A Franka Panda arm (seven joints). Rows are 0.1 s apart.
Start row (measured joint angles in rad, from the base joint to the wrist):
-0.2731 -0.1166 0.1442 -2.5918 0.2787 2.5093 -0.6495
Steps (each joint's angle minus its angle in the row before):
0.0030 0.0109 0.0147 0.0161 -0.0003 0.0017 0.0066
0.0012 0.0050 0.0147 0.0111 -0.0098 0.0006 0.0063
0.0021 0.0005 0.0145 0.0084 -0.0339 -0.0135 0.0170
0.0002 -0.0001 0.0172 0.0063 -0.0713 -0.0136 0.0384
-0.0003 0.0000 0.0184 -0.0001 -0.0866 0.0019 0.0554
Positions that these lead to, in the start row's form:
-0.2701 -0.1057 0.1589 -2.5757 0.2784 2.5110 -0.6429
-0.2689 -0.1007 0.1736 -2.5646 0.2686 2.5116 -0.6366
-0.2668 -0.1002 0.1881 -2.5562 0.2347 2.4981 -0.6196
-0.2666 -0.1003 0.2053 -2.5499 0.1634 2.4845 -0.5812
-0.2669 -0.1003 0.2237 -2.5500 0.0768 2.4864 -0.5258

